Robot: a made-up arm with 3 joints. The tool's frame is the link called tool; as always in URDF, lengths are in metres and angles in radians.
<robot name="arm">
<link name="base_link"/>
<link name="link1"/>
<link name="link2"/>
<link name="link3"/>
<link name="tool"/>
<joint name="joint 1" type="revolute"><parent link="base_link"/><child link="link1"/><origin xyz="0 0 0.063"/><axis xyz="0 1 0"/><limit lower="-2.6" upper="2.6" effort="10" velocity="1.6"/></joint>
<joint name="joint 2" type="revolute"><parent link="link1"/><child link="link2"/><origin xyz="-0.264 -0.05 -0.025"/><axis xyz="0 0 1"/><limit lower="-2.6" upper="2.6" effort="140" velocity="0.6"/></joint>
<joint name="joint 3" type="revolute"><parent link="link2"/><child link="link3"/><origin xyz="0.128 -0.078 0.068"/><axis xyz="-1 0 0"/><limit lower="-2.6" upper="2.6" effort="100" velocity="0.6"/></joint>
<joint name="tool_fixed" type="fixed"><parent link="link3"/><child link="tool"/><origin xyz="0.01 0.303 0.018"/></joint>
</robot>
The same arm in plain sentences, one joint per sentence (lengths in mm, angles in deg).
The arm has three revolute joints in a row. What follows holds with every joint at zero, and every direction is one of the base frame's.
The first joint sits 63.0 mm along +z from the base frame's origin and rotates about +y, from -148.97 to 148.97 deg.
The second joint sits 264.0 mm along -x and 50.0 mm along -y and 25.0 mm along -z from the first joint and rotates about +z, from -148.97 to 148.97 deg.
The third joint sits 128.0 mm along +x and 78.0 mm along -y and 68.0 mm along +z from the second joint and rotates about -x, from -148.97 to 148.97 deg.
The tool frame, which is the frame that the pose is given for, sits 10.0 mm along +x and 303.0 mm along +y and 18.0 mm along +z from the third joint; its axes are parallel to the base frame's.

